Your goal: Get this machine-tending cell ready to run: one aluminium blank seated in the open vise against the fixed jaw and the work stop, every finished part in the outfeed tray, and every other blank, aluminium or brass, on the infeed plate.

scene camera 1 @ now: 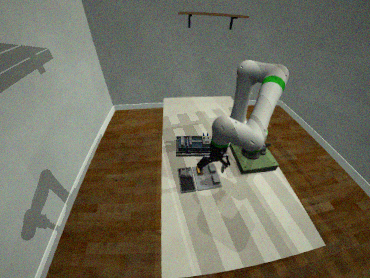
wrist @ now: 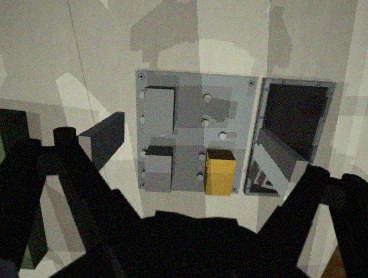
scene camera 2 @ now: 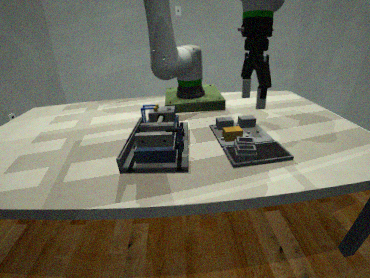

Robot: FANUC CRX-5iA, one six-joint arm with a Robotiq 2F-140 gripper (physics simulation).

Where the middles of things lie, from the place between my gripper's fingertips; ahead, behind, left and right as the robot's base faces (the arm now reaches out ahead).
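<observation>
Infeed plate (wrist: 230,110) seen 11 cm below my hand, 1 cm ahead of it and 4 cm to the right of it. Counted from my hand as well: brass blank (wrist: 220,164), 9 cm below, 5 cm ahead, 9 cm to the right; dark outfeed tray (scene camera 2: 270,151), 11 cm below, 15 cm ahead, 5 cm to the right.
</observation>
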